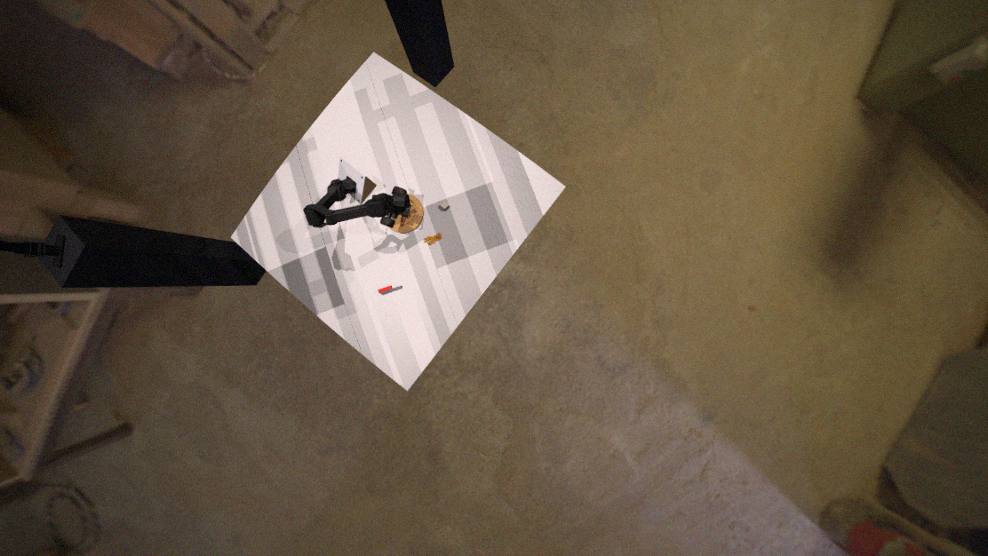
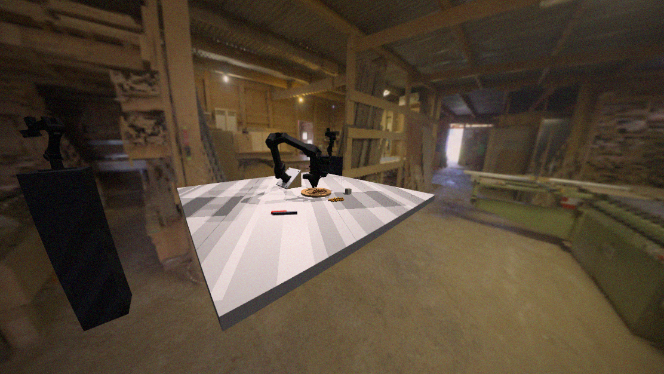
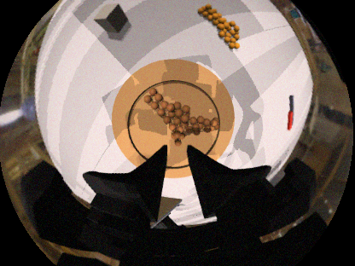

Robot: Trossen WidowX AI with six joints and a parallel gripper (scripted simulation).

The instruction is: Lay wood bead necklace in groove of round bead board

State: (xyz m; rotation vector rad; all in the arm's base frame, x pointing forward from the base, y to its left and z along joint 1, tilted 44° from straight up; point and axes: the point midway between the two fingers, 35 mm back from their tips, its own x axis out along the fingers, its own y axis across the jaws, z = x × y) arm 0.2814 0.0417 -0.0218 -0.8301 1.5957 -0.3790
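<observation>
My gripper tip is now 160 mm short of the small grey cube, 160 mm to the right of it and 20 mm above it. Also, from my gripper tip: black marker: 190 mm ahead, 340 mm to the right, 30 mm below.
</observation>
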